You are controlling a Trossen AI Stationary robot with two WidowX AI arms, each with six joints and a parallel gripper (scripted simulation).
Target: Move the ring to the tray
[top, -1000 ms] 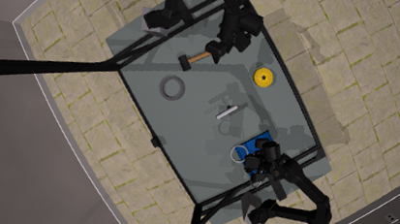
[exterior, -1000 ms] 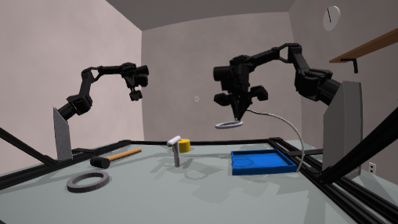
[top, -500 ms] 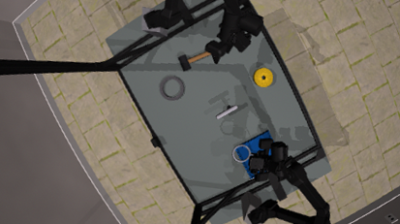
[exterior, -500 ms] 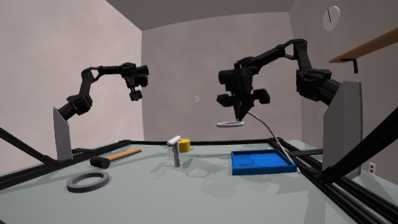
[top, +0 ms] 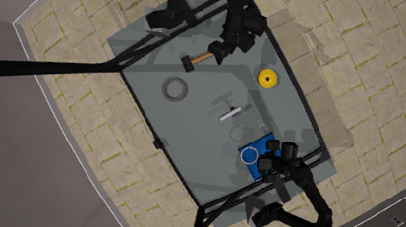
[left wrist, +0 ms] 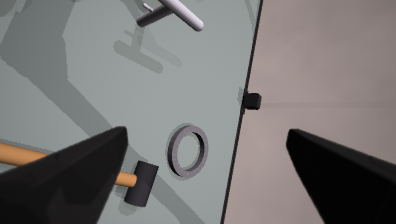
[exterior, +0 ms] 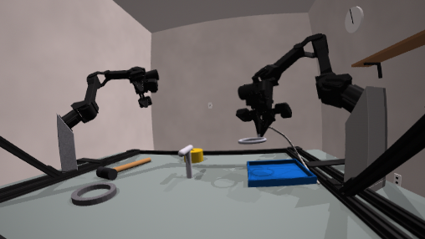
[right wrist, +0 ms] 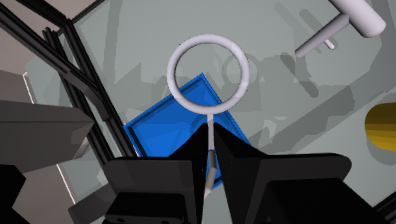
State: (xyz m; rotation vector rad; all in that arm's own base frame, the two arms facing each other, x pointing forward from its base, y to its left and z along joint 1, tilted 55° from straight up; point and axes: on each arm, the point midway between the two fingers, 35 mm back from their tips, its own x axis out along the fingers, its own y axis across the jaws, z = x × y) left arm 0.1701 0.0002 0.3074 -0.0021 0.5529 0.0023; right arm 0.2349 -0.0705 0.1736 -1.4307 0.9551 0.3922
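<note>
Right now my right hand is 15 cm above the blue tray, 5 cm to the left of it and 1 cm past it.
</note>
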